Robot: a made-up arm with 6 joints.
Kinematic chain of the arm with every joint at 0, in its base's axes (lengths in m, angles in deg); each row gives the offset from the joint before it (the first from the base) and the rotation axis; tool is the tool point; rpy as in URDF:
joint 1: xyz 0 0 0.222 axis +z
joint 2: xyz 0 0 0 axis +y
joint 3: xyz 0.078 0 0.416 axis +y
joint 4: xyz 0.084 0 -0.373 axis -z
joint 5: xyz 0 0 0 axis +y
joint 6: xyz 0.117 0 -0.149 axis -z
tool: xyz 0 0 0 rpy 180 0 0
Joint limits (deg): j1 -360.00..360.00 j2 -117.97..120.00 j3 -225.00..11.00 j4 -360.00..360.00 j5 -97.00..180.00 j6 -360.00..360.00
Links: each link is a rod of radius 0.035 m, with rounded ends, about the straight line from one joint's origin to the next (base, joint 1, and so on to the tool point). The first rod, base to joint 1, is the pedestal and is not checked.
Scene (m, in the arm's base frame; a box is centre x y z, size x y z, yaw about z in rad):
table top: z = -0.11
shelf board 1: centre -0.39 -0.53 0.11 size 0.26 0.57 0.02 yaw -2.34
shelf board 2: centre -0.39 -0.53 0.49 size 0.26 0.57 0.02 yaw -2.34
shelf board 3: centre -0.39 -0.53 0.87 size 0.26 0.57 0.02 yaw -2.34
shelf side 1: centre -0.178 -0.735 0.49 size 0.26 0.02 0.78 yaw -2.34
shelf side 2: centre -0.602 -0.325 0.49 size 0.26 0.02 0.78 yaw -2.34
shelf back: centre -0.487 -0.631 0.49 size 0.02 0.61 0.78 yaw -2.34
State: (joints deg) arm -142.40 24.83 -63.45 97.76 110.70 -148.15
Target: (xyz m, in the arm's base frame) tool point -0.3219 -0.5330 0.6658
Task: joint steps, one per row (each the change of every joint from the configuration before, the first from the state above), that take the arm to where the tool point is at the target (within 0.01 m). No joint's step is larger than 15 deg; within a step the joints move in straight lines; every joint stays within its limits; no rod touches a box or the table.
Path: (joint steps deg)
1: -2.34 -6.15 10.42 -6.65 4.52 0.00
2: -2.34 -6.15 10.41 -6.65 4.51 0.00
3: -2.33 -6.16 10.42 -6.64 4.52 0.00
4: 2.51 -7.40 -10.61 4.76 0.43 0.00
5: 2.52 -7.41 -10.60 4.76 0.43 0.00
6: 2.51 -7.40 -10.61 4.76 0.43 0.00
7: 2.45 12.45 -11.64 7.66 -8.68 0.00
8: 2.46 12.46 -11.65 7.67 -8.68 0.00

